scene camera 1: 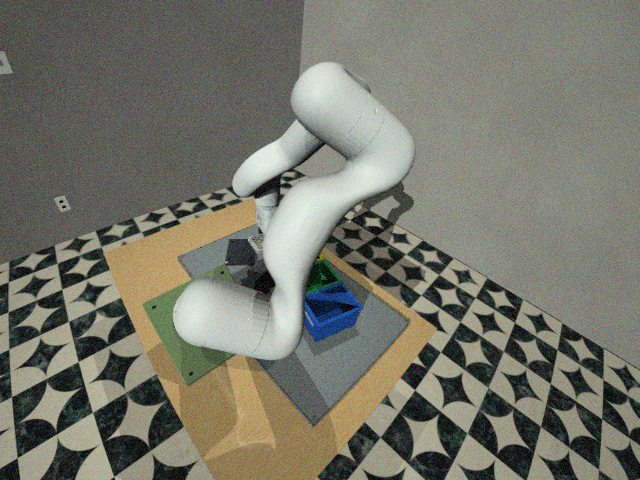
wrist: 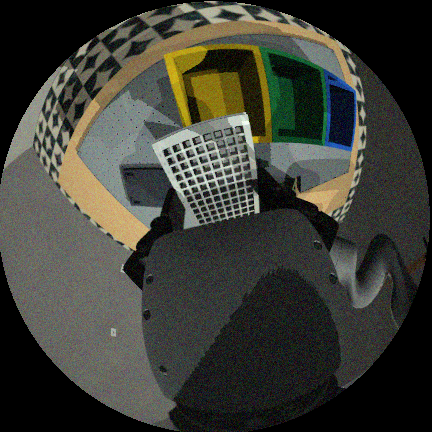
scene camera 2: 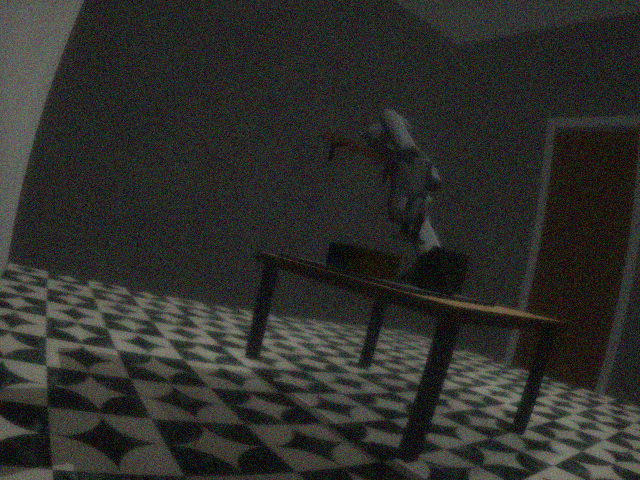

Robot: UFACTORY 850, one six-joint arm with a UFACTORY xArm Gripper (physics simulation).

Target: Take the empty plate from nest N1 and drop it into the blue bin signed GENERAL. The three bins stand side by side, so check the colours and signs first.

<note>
I see my gripper (scene camera 2: 408, 238), a white gridded plate (wrist: 211, 164) and a dark nest (wrist: 149, 185).
My gripper is seen too in the wrist view (wrist: 217, 187).
</note>
